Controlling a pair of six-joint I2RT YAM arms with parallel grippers.
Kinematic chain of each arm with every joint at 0, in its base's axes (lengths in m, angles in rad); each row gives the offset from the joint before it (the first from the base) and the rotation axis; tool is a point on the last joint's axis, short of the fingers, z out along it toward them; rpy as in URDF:
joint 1: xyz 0 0 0.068 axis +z
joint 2: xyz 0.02 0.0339 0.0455 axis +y
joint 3: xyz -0.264 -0.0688 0 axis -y
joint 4: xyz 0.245 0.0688 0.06 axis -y
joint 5: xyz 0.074 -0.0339 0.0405 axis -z
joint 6: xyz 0.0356 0 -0.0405 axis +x
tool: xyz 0 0 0 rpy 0 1.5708 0
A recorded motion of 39 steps. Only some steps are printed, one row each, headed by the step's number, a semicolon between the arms.
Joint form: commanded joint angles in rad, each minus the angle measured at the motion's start. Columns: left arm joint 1, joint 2, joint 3, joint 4, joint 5, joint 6; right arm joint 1, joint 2, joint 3, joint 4, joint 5, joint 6.
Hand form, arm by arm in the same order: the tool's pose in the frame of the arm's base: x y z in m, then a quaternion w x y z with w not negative. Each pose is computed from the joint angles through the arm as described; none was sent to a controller.
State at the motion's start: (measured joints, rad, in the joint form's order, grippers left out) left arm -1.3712 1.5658 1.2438 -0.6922 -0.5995 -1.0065; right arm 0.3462 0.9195 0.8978 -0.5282 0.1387 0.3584
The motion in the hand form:
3: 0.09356 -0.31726 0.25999 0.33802 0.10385 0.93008 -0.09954; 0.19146 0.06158 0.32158 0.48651 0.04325 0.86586 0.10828
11: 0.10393 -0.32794 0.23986 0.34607 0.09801 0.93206 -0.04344; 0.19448 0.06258 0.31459 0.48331 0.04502 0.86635 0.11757
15: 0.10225 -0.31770 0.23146 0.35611 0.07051 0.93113 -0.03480; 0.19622 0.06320 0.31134 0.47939 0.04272 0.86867 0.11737
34: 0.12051 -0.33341 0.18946 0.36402 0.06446 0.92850 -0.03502; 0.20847 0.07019 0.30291 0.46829 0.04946 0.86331 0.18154
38: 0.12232 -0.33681 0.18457 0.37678 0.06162 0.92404 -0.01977; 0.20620 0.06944 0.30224 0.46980 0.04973 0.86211 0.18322
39: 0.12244 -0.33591 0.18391 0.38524 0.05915 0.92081 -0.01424; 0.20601 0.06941 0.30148 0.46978 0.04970 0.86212 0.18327
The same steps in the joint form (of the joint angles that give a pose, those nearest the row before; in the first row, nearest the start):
3: 0.0297 0.0488 0.0325 -0.0650 0.0360 0.0274; -0.0095 0.0024 -0.0033 0.0221 0.0060 -0.0046
11: 0.0471 0.1430 0.0680 -0.1044 -0.0204 0.0141; -0.0129 0.0098 -0.0283 0.0537 -0.0123 0.0066
15: 0.0466 0.1203 0.0095 -0.0952 -0.0570 -0.0464; -0.0137 0.0177 -0.0352 0.0599 -0.0173 0.0038
34: 0.0857 0.2292 -0.0401 0.0972 -0.0601 -0.0073; -0.0194 0.0638 -0.0594 0.1547 -0.1264 0.0757
38: 0.0849 0.2566 -0.0267 0.0930 -0.0985 -0.0121; -0.0196 0.0520 -0.0687 0.1569 -0.1279 0.0771
39: 0.0842 0.2566 -0.0310 0.0943 -0.1205 -0.0141; -0.0195 0.0509 -0.0722 0.1592 -0.1279 0.0772

